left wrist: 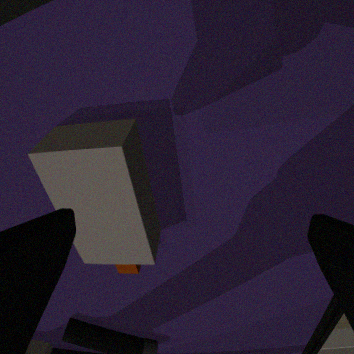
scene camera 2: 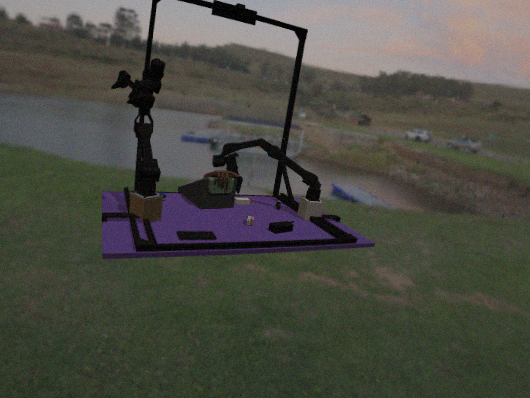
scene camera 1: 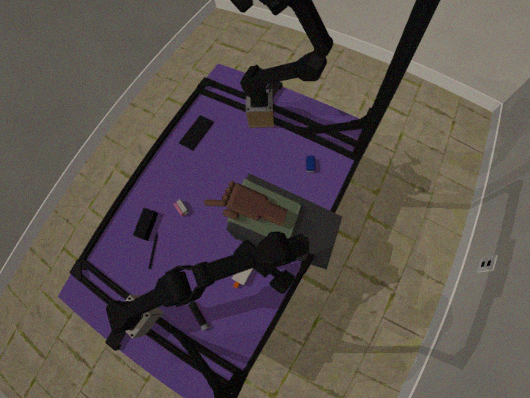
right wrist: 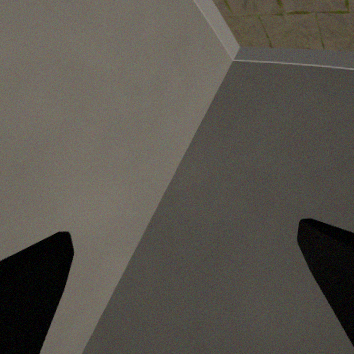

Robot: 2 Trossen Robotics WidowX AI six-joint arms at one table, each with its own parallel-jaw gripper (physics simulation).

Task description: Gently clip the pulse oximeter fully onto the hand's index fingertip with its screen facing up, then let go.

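Where they show: left gripper, fingertip midpoint: [left wrist: 194, 223] [scene camera 2: 236, 191] [scene camera 1: 259, 273]; right gripper, fingertip midpoint: [scene camera 2: 119, 94] [right wrist: 186, 236]; left arm's base at its link origin: [scene camera 2: 312, 199] [scene camera 1: 130, 316]; right arm's base at its link origin: [scene camera 2: 146, 193] [scene camera 1: 259, 100].
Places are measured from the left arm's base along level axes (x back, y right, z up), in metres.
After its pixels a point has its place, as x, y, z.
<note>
A brown hand [scene camera 1: 250, 202] {-0.512, 0.107, 0.081} [scene camera 2: 221, 174] {-0.511, 0.027, 0.086} lies on a green pad on a dark wedge, its index finger [scene camera 1: 214, 203] reaching out to the left in scene camera 1. A white block with an orange tab [scene camera 1: 243, 276] {-0.325, 0.196, -0.077} [scene camera 2: 242, 201] {-0.342, 0.163, -0.087} [left wrist: 102, 205] {-0.347, 0.190, -0.077}, likely the pulse oximeter, lies on the table; no screen shows on it. My left gripper [left wrist: 194, 223] {-0.364, 0.235, -0.053} is open and empty above the table; in its wrist view one fingertip overlaps the block's left side and the block is left of the gap's middle. My right gripper [right wrist: 186, 236] {-0.997, -0.198, 0.409} is open and empty, raised far from the table.
The dark wedge [scene camera 1: 327, 230] {-0.610, 0.333, -0.066} [scene camera 2: 217, 201] {-0.506, 0.059, -0.064} stands near the left gripper. A blue block [scene camera 1: 310, 163] {-0.785, 0.150, -0.073}, a pink and white block [scene camera 1: 181, 207] {-0.381, -0.132, -0.074} [scene camera 2: 250, 220] {-0.388, -0.164, -0.079}, a black box [scene camera 1: 145, 224] {-0.250, -0.202, -0.072} [scene camera 2: 281, 227] {-0.261, -0.243, -0.077}, a thin black stick [scene camera 1: 153, 251] {-0.192, -0.122, -0.098} and a black cylinder [scene camera 1: 198, 316] {-0.128, 0.157, -0.080} lie around on the purple table.
</note>
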